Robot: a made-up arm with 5 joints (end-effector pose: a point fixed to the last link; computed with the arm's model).
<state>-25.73 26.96 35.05 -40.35 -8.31</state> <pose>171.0 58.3 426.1 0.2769 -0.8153 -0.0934 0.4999</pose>
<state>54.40 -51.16 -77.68 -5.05 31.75</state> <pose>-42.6 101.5 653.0 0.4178 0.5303 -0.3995 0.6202</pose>
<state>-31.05 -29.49 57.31 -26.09 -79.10</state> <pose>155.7 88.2 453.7 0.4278 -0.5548 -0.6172 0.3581</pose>
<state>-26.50 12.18 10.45 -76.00 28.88</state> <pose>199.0 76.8 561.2 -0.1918 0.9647 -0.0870 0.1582</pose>
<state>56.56 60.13 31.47 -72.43 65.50</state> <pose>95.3 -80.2 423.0 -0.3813 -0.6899 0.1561 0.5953</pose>
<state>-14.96 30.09 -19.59 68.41 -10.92</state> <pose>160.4 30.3 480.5 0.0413 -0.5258 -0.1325 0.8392</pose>
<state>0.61 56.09 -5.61 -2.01 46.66</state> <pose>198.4 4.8 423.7 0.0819 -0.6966 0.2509 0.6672</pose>
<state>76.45 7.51 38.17 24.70 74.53</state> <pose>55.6 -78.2 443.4 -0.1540 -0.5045 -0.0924 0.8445</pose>
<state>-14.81 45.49 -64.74 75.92 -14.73</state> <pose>190.0 38.2 514.2 0.0996 -0.6624 -0.1817 0.7199</pose>
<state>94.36 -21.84 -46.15 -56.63 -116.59</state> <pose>47.4 -12.4 712.4 -0.4340 0.8345 -0.1503 0.3045</pose>
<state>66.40 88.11 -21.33 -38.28 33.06</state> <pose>81.8 -127.9 390.2 -0.4098 -0.7181 -0.1714 0.5357</pose>
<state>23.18 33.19 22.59 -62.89 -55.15</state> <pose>186.1 -52.3 437.0 0.1010 -0.8295 -0.5453 0.0662</pose>
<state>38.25 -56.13 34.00 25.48 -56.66</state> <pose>118.5 -53.5 513.3 -0.0435 -0.7957 -0.6022 0.0479</pose>
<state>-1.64 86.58 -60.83 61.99 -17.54</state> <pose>171.0 4.2 420.0 -0.0640 -0.4594 -0.2756 0.8419</pose>
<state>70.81 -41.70 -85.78 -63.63 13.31</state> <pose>-29.4 144.2 623.4 0.1303 0.1802 -0.6182 0.7539</pose>
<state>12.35 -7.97 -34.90 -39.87 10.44</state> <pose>140.3 -23.0 673.2 0.0242 0.9201 -0.0699 0.3846</pose>
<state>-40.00 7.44 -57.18 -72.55 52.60</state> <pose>101.2 51.8 681.4 0.0346 0.7691 0.1079 0.6290</pose>
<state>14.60 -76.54 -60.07 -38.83 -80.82</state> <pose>-103.6 59.5 629.3 -0.6766 0.2795 -0.3272 0.5975</pose>
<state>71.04 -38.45 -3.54 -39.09 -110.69</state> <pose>84.0 -74.6 652.7 -0.4071 0.7727 0.2274 0.4308</pose>
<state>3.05 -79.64 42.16 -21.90 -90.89</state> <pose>156.4 20.3 585.6 -0.6079 0.5881 0.5032 0.1771</pose>
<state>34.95 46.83 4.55 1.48 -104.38</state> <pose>135.1 -31.9 401.0 -0.2012 -0.3432 -0.9167 0.0375</pose>
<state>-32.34 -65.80 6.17 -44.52 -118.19</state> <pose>80.4 64.2 666.8 -0.9222 0.0349 0.3446 0.1720</pose>
